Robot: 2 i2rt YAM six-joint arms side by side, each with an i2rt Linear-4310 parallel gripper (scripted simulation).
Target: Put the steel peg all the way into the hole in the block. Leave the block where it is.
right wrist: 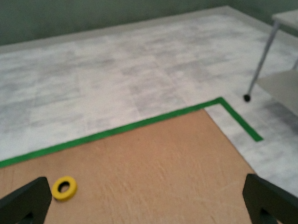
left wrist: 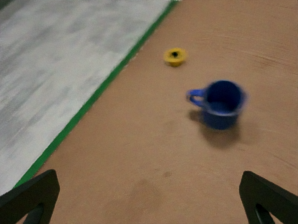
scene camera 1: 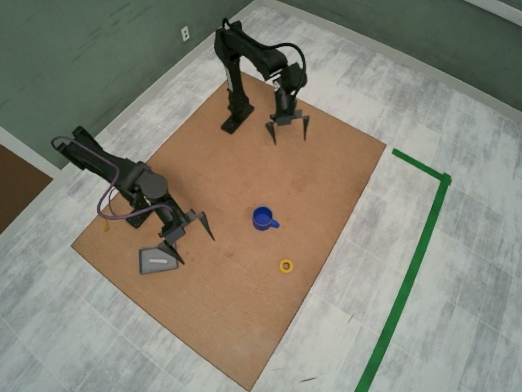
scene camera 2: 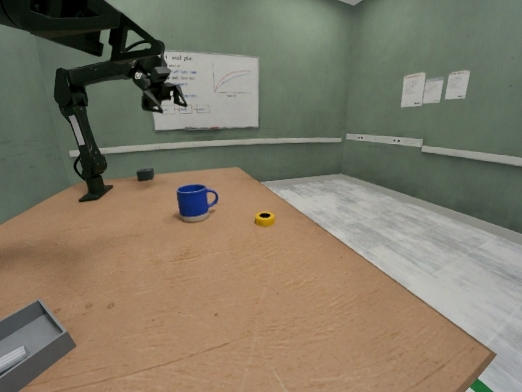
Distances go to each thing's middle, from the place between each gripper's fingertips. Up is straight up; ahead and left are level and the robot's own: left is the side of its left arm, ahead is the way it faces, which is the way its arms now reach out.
I see the grey tray [scene camera 1: 145, 254] 20 cm behind my right hand [scene camera 2: 143, 37], 12 cm to the right of it and 34 cm below it. Also, from my right hand: blue mug [scene camera 2: 193, 206] (3 cm ahead, 25 cm to the left, 31 cm below).
Now: left hand [scene camera 2: 176, 108] 5 cm short of the blue mug, 20 cm to the left of it and 27 cm above it. From my left hand the other things lie so: grey tray 18 cm behind, 57 cm to the right, 30 cm below.
